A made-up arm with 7 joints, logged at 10 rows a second.
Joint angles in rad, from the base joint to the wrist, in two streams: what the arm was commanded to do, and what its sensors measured. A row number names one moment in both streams.
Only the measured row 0 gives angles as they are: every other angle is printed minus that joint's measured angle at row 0.
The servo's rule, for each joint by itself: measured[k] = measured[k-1] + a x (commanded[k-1-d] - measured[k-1]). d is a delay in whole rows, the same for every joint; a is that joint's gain. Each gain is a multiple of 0.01, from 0.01 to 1. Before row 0 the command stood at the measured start. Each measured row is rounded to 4 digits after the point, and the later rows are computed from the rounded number. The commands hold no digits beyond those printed.
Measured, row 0: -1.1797 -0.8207 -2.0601 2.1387 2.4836 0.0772 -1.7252
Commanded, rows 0 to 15: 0.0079 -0.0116 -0.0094 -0.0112 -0.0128 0.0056 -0.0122; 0.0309 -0.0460 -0.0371 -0.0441 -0.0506 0.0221 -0.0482; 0.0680 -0.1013 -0.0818 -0.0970 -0.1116 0.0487 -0.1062; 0.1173 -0.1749 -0.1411 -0.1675 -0.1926 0.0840 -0.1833; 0.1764 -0.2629 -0.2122 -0.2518 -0.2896 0.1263 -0.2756; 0.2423 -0.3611 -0.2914 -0.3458 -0.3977 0.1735 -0.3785; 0.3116 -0.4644 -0.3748 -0.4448 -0.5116 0.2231 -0.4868; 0.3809 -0.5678 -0.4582 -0.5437 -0.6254 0.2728 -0.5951; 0.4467 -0.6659 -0.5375 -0.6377 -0.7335 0.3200 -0.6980; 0.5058 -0.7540 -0.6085 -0.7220 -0.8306 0.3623 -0.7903; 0.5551 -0.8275 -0.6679 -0.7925 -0.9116 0.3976 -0.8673; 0.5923 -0.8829 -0.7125 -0.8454 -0.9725 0.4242 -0.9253; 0.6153 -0.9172 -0.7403 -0.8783 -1.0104 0.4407 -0.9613; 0.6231 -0.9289 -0.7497 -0.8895 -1.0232 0.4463 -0.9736; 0.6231 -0.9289 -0.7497 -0.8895 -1.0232 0.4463 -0.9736; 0.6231 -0.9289 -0.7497 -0.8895 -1.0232 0.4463 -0.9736
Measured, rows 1 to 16: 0.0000 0.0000 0.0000 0.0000 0.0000 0.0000 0.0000; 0.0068 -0.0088 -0.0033 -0.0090 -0.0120 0.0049 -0.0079; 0.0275 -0.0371 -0.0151 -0.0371 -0.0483 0.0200 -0.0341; 0.0623 -0.0859 -0.0384 -0.0850 -0.1078 0.0453 -0.0810; 0.1096 -0.1535 -0.0743 -0.1510 -0.1875 0.0794 -0.1475; 0.1670 -0.2366 -0.1226 -0.2316 -0.2835 0.1207 -0.2308; 0.2318 -0.3312 -0.1817 -0.3230 -0.3908 0.1672 -0.3268; 0.3004 -0.4324 -0.2493 -0.4204 -0.5044 0.2164 -0.4308; 0.3696 -0.5353 -0.3224 -0.5190 -0.6181 0.2660 -0.5376; 0.4359 -0.6346 -0.3977 -0.6140 -0.7266 0.3135 -0.6419; 0.4960 -0.7253 -0.4715 -0.7004 -0.8244 0.3564 -0.7384; 0.5468 -0.8030 -0.5402 -0.7741 -0.9064 0.3927 -0.8222; 0.5859 -0.8637 -0.6005 -0.8311 -0.9685 0.4204 -0.8892; 0.6112 -0.9044 -0.6494 -0.8689 -1.0079 0.4383 -0.9361; 0.6214 -0.9230 -0.6845 -0.8854 -1.0223 0.4453 -0.9605; 0.6229 -0.9275 -0.7073 -0.8887 -1.0231 0.4462 -0.9690
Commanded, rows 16 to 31: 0.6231 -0.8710 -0.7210 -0.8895 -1.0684 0.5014 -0.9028; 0.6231 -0.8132 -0.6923 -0.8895 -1.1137 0.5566 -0.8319; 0.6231 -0.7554 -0.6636 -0.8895 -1.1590 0.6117 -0.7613; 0.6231 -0.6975 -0.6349 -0.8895 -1.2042 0.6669 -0.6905; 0.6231 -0.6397 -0.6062 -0.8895 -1.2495 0.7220 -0.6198; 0.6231 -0.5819 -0.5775 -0.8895 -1.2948 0.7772 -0.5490; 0.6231 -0.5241 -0.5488 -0.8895 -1.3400 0.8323 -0.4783; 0.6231 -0.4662 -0.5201 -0.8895 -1.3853 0.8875 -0.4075; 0.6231 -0.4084 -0.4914 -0.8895 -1.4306 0.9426 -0.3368; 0.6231 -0.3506 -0.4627 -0.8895 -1.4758 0.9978 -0.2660; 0.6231 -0.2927 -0.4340 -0.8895 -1.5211 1.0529 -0.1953; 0.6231 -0.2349 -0.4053 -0.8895 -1.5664 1.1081 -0.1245; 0.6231 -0.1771 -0.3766 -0.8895 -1.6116 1.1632 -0.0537; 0.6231 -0.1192 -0.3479 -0.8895 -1.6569 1.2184 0.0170; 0.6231 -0.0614 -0.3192 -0.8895 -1.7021 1.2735 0.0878; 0.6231 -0.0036 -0.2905 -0.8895 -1.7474 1.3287 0.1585
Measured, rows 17 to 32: 0.6231 -0.9286 -0.7221 -0.8893 -1.0232 0.4463 -0.9720; 0.6231 -0.8848 -0.7217 -0.8895 -1.0657 0.4948 -0.9270; 0.6231 -0.8304 -0.7114 -0.8895 -1.1108 0.5492 -0.8652; 0.6231 -0.7734 -0.6947 -0.8895 -1.1561 0.6042 -0.7977; 0.6231 -0.7157 -0.6738 -0.8895 -1.2013 0.6594 -0.7280; 0.6231 -0.6579 -0.6501 -0.8895 -1.2466 0.7145 -0.6577; 0.6231 -0.6001 -0.6247 -0.8895 -1.2919 0.7697 -0.5870; 0.6231 -0.5423 -0.5981 -0.8895 -1.3371 0.8248 -0.5163; 0.6231 -0.4845 -0.5708 -0.8895 -1.3824 0.8800 -0.4456; 0.6231 -0.4267 -0.5430 -0.8895 -1.4277 0.9351 -0.3749; 0.6231 -0.3689 -0.5149 -0.8895 -1.4729 0.9903 -0.3041; 0.6231 -0.3110 -0.4866 -0.8895 -1.5182 1.0454 -0.2334; 0.6231 -0.2532 -0.4581 -0.8895 -1.5635 1.1006 -0.1626; 0.6231 -0.1954 -0.4296 -0.8895 -1.6087 1.1557 -0.0918; 0.6231 -0.1375 -0.4010 -0.8895 -1.6540 1.2109 -0.0211; 0.6231 -0.0797 -0.3724 -0.8895 -1.6992 1.2660 0.0497
